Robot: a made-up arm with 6 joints. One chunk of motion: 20 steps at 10 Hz.
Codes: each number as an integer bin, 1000 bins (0 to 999) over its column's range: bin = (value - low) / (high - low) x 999, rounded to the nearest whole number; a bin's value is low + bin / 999 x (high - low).
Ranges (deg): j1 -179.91..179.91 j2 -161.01..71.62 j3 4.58..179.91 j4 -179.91..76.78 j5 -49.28..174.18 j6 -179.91..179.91
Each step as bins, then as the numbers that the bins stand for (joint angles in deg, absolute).
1 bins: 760 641 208 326 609 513
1 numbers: 93.83 -11.74 41.09 -96.15 86.94 4.86
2 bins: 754 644 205 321 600 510
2 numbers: 91.67 -11.05 40.56 -97.43 84.93 3.78
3 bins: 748 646 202 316 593 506
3 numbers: 89.50 -10.58 40.03 -98.71 83.36 2.34
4 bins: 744 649 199 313 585 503
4 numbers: 88.06 -9.88 39.51 -99.49 81.57 1.26
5 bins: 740 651 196 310 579 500
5 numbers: 86.62 -9.42 38.98 -100.26 80.23 0.18
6 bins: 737 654 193 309 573 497
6 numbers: 85.54 -8.72 38.45 -100.51 78.89 -0.90
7 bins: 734 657 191 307 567 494
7 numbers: 84.46 -8.02 38.10 -101.03 77.55 -1.98
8 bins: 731 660 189 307 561 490
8 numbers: 83.38 -7.32 37.75 -101.03 76.21 -3.42
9 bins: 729 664 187 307 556 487
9 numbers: 82.66 -6.39 37.40 -101.03 75.09 -4.50
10 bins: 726 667 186 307 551 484
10 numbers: 81.58 -5.69 37.22 -101.03 73.97 -5.58
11 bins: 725 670 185 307 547 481
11 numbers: 81.22 -4.99 37.05 -101.03 73.07 -6.66
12 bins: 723 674 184 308 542 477
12 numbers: 80.50 -4.06 36.87 -100.77 71.96 -8.10
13 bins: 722 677 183 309 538 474
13 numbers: 80.14 -3.36 36.70 -100.51 71.06 -9.18
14 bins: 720 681 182 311 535 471
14 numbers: 79.42 -2.43 36.52 -100.00 70.39 -10.27
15 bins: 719 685 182 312 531 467
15 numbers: 79.06 -1.50 36.52 -99.74 69.50 -11.71
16 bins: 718 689 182 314 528 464
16 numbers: 78.70 -0.57 36.52 -99.23 68.82 -12.79
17 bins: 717 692 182 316 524 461
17 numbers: 78.34 0.13 36.52 -98.71 67.93 -13.87
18 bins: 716 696 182 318 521 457
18 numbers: 77.98 1.06 36.52 -98.20 67.26 -15.31
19 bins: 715 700 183 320 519 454
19 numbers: 77.62 1.99 36.70 -97.69 66.81 -16.39
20 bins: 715 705 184 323 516 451
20 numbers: 77.62 3.16 36.87 -96.92 66.14 -17.47
